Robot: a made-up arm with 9 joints. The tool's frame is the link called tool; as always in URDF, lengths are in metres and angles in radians. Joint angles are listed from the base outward. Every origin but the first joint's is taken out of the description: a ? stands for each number. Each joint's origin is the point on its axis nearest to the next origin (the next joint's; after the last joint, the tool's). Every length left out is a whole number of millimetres.
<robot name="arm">
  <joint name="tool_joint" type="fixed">
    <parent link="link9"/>
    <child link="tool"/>
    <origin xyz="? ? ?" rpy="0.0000 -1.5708 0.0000"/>
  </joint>
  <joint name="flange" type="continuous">
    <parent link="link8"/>
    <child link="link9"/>
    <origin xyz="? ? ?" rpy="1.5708 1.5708 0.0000"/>
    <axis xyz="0 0 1"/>
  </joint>
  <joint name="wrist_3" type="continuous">
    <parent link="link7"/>
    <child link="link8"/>
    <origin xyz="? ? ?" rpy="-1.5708 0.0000 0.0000"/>
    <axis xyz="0 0 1"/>
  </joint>
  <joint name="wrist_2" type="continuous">
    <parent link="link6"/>
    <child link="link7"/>
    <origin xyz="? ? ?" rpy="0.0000 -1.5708 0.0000"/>
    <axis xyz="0 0 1"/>
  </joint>
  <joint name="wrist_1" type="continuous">
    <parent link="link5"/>
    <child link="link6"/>
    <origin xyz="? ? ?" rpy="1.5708 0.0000 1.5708"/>
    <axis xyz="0 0 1"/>
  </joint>
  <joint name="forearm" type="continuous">
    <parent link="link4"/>
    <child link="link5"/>
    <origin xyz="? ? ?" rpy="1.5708 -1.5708 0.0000"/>
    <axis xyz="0 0 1"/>
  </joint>
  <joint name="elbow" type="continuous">
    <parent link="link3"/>
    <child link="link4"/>
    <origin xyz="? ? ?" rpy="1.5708 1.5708 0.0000"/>
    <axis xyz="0 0 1"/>
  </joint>
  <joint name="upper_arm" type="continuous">
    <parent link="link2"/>
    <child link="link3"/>
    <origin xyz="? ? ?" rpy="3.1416 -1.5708 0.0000"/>
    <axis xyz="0 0 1"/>
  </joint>
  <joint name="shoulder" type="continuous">
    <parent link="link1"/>
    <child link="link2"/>
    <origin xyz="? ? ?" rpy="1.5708 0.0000 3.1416"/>
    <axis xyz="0 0 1"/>
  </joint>
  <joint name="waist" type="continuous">
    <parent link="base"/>
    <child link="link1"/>
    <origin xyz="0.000 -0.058 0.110" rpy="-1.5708 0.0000 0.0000"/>
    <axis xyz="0 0 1"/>
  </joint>
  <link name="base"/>
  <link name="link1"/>
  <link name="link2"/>
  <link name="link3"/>
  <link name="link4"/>
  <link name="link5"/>
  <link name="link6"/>
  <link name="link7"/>
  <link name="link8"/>
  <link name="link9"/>
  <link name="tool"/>
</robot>
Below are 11 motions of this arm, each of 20 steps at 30 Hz.
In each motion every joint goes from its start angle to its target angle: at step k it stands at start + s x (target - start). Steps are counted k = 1, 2, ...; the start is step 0. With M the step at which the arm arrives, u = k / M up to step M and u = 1 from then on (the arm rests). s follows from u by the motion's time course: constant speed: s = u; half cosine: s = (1 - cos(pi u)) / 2; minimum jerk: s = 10 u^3 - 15 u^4 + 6 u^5.
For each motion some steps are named. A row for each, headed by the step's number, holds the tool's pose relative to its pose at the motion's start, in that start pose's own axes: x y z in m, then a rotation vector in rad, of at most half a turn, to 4 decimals.
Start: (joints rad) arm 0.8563 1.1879 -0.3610 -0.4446 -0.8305 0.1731 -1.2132 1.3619 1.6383
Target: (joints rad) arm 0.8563 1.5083 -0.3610 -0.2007 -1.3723 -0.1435 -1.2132 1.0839 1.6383
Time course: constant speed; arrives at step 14
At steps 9, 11, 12, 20:
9: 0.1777 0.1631 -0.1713 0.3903 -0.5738 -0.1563
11: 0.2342 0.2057 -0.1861 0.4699 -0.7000 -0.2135
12: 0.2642 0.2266 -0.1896 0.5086 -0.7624 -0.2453
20: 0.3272 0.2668 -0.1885 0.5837 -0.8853 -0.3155

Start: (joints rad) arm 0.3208 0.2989 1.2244 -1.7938 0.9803 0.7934 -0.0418 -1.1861 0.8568
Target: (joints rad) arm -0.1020 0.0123 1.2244 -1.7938 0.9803 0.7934 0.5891 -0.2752 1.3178
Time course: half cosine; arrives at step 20
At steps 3, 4, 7, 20:
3: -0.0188 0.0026 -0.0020 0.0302 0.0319 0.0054
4: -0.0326 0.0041 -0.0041 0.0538 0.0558 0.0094
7: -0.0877 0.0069 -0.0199 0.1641 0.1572 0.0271
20: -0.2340 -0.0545 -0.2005 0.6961 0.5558 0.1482

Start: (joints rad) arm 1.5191 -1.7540 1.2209 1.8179 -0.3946 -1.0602 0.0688 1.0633 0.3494
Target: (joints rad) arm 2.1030 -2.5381 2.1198 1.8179 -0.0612 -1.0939 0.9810 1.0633 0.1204
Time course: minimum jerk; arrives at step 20
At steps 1, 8, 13, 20:
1: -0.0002 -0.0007 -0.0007 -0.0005 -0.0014 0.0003
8: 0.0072 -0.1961 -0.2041 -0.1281 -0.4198 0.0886
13: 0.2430 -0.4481 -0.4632 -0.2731 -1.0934 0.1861
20: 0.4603 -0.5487 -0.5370 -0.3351 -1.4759 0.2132

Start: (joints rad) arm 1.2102 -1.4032 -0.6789 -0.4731 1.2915 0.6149 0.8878 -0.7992 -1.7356
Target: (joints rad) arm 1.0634 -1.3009 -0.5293 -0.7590 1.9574 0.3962 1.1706 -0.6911 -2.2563
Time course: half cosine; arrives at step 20
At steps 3, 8, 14, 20:
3: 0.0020 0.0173 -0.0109 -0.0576 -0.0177 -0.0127
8: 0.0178 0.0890 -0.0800 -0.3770 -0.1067 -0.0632
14: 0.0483 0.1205 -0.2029 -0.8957 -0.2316 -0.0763
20: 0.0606 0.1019 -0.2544 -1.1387 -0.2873 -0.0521

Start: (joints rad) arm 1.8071 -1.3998 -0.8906 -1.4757 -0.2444 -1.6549 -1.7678 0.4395 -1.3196
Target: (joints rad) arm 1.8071 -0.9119 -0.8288 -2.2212 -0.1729 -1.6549 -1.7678 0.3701 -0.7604
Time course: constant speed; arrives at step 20
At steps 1, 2, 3, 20:
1: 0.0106 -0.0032 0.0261 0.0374 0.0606 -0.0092
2: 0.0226 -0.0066 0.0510 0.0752 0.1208 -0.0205
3: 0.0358 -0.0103 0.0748 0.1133 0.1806 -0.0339
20: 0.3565 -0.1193 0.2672 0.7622 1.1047 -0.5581

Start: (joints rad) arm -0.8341 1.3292 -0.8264 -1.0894 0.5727 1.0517 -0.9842 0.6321 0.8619
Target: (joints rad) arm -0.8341 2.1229 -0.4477 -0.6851 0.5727 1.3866 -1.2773 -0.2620 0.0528
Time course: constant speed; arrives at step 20
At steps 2, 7, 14, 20:
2: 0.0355 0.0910 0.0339 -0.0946 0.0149 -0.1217
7: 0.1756 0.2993 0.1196 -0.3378 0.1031 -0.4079
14: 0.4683 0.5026 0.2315 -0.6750 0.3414 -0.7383
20: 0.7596 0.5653 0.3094 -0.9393 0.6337 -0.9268

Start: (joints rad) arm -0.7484 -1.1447 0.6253 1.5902 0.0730 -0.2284 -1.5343 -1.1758 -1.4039
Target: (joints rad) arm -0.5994 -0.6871 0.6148 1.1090 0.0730 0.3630 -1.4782 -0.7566 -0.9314
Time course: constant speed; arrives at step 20
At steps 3, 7, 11, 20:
3: 0.0004 -0.0398 -0.0707 0.1038 -0.1117 0.0747
7: 0.0168 -0.0861 -0.1689 0.2448 -0.2551 0.1830
11: 0.0512 -0.1225 -0.2683 0.3873 -0.3920 0.3017
20: 0.1878 -0.1586 -0.4776 0.7038 -0.6756 0.6094

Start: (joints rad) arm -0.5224 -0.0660 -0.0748 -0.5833 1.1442 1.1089 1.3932 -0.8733 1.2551
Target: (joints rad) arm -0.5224 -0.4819 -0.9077 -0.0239 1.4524 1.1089 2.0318 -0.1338 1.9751
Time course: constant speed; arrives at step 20
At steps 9, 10, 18, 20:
9: 0.2625 0.1427 0.2912 0.2902 0.7089 -0.4619
10: 0.3010 0.1602 0.3132 0.3187 0.7723 -0.5337
18: 0.6393 0.2981 0.3956 0.4911 1.1089 -1.2376
20: 0.7263 0.3300 0.3897 0.5141 1.1346 -1.4426

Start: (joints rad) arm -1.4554 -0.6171 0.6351 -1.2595 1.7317 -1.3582 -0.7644 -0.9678 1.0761
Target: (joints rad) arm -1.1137 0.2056 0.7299 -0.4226 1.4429 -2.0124 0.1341 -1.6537 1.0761
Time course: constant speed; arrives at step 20
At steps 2, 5, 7, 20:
2: 0.0243 0.0894 -0.1310 -0.0291 -0.1523 -0.1909
5: 0.1088 0.1890 -0.3380 -0.0770 -0.4033 -0.4492
7: 0.1934 0.2262 -0.4746 -0.1106 -0.5827 -0.6013
20: 0.9229 -0.1301 -0.9915 -0.3340 -1.8473 -1.1344

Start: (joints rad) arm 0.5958 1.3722 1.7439 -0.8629 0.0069 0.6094 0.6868 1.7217 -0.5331
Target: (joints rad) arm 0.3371 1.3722 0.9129 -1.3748 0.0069 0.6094 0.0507 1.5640 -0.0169
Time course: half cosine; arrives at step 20
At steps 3, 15, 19, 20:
3: 0.0105 0.0220 -0.0256 -0.0078 -0.0114 -0.0132
15: 0.3773 0.3251 -0.3714 -0.1448 -0.1058 -0.4304
19: 0.4835 0.3603 -0.4210 -0.1553 -0.1248 -0.5507
20: 0.4885 0.3616 -0.4231 -0.1555 -0.1258 -0.5563

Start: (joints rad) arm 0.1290 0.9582 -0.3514 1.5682 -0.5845 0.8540 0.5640 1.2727 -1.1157
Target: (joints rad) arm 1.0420 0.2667 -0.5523 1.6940 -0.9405 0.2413 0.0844 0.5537 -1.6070
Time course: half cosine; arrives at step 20
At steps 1, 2, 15, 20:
1: 0.0004 0.0048 0.0048 -0.0084 0.0097 -0.0039
2: 0.0019 0.0191 0.0188 -0.0332 0.0387 -0.0152
15: 0.4784 0.5990 0.2027 -0.9975 1.5990 0.0409
20: 0.5476 0.6747 0.1353 -1.1299 1.8735 0.2109

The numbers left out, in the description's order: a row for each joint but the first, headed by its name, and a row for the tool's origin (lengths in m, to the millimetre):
tool: -0.108 -0.069 0.000
flange: 0.063 0.376 0.000
wrist_3: -0.186 0.104 0.000
wrist_2: 0.335 -0.039 0.000
wrist_1: 0.283 -0.112 0.000
forearm: -0.055 -0.111 0.000
elbow: 0.247 0.233 0.000
upper_arm: 0.291 -0.101 0.000
shoulder: -0.337 -0.165 0.000

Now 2 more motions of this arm.
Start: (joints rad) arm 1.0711 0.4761 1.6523 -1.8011 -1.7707 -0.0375 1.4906 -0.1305 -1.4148
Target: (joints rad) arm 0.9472 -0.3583 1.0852 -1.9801 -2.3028 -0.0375 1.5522 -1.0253 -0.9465
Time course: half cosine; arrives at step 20
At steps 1, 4, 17, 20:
1: 0.0004 0.0003 0.0008 0.0103 0.0044 -0.0069
4: 0.0086 0.0008 0.0139 0.1638 0.0700 -0.1035
17: 0.2025 -0.3569 -0.0065 1.8167 0.9166 -0.7600
20: 0.2145 -0.3893 -0.0330 1.9239 0.9889 -0.7884

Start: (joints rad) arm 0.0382 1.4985 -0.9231 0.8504 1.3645 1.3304 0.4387 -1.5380 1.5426
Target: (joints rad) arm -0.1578 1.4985 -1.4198 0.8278 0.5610 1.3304 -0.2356 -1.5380 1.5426
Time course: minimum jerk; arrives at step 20
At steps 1, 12, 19, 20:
1: 0.0002 -0.0001 -0.0001 0.0005 0.0002 0.0005
12: 0.1186 -0.0281 -0.0190 0.2510 0.1260 0.2590
19: 0.1789 -0.0249 -0.0191 0.3534 0.1918 0.3674
20: 0.1792 -0.0248 -0.0191 0.3538 0.1920 0.3678

